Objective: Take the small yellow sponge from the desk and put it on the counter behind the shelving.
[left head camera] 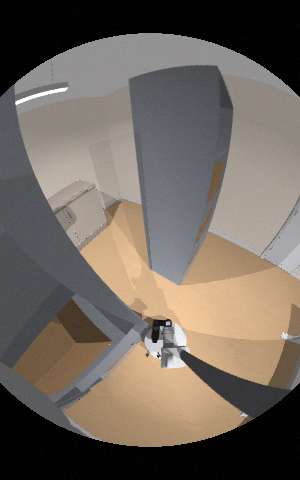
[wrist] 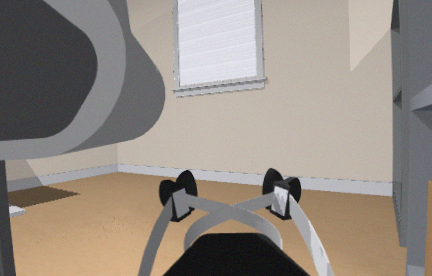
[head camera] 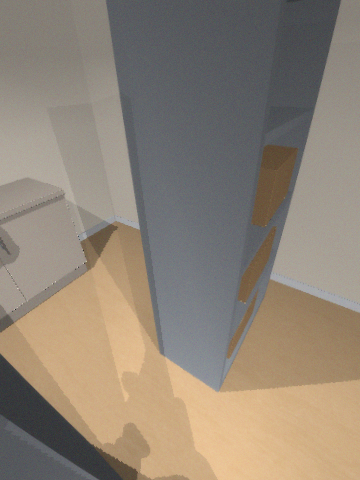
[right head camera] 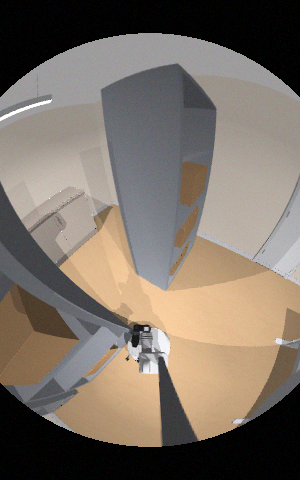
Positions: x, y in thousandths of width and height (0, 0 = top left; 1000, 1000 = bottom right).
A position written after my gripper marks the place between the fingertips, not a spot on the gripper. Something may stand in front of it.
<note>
In view: my gripper (wrist: 531, 672), a beige counter (right head camera: 208, 466) and a tall grey shelf unit (head camera: 560, 199).
The beige counter shows as well in the left head camera view (left head camera: 258, 432). The tall grey shelf unit is seen too in the left head camera view (left head camera: 608, 243) and in the right head camera view (right head camera: 518, 249).
</note>
